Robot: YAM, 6 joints.
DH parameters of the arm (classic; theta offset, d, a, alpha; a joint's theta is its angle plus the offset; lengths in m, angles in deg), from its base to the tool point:
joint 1: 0 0.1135 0.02 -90
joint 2: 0 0 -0.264 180
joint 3: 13.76 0 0.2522 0
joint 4: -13.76 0 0.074 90
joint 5: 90 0 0 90
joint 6: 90 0.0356 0 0
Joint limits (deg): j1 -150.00..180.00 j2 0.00..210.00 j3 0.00..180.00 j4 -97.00..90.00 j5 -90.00..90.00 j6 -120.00..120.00
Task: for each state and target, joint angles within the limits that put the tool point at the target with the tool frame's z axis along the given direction. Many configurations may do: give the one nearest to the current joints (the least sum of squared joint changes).
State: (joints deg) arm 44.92 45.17 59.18 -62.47 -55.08 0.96
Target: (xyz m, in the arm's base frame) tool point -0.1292 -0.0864 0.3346 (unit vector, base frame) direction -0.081 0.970 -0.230
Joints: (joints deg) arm 43.75 0.67 76.95 -96.87 -49.16 0.96
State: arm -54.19 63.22 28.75 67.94 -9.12 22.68
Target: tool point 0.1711 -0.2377 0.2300 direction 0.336 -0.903 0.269
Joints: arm -52.25 87.82 29.27 74.85 16.68 22.68
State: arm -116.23 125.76 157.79 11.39 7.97 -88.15
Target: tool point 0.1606 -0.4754 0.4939 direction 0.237 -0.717 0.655
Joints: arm -71.31 130.29 141.69 29.54 0.30 -88.15
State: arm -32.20 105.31 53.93 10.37 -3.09 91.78
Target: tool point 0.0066 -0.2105 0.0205 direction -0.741 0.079 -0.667
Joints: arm -81.21 117.08 35.71 -24.63 46.07 91.78
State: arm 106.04 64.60 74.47 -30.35 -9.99 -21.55
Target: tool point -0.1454 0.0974 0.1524 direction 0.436 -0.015 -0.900
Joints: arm 148.68 85.12 41.92 -69.71 12.35 -21.55
